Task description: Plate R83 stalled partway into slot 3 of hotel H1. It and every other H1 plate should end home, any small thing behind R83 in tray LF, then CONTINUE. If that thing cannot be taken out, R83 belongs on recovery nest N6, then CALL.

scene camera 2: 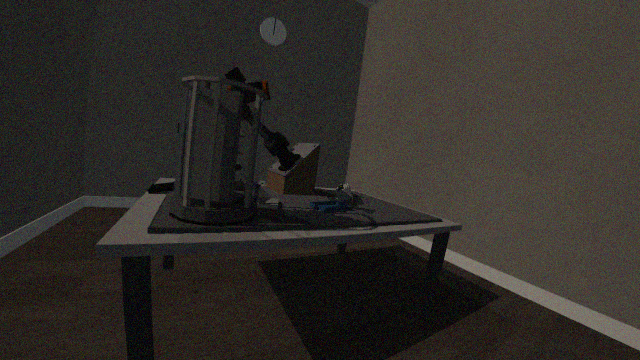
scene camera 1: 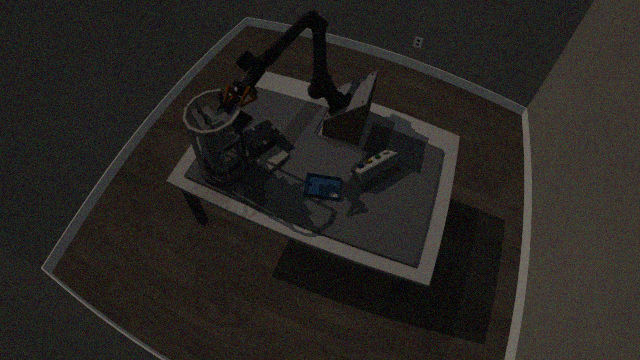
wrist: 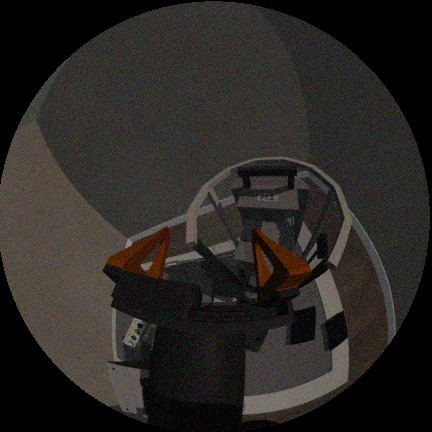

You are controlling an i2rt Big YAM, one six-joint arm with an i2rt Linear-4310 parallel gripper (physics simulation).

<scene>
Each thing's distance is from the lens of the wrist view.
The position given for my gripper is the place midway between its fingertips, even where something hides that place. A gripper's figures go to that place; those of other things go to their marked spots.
my gripper [wrist: 209, 231]: 14 cm
round plate rack [wrist: 295, 204]: 19 cm
</scene>
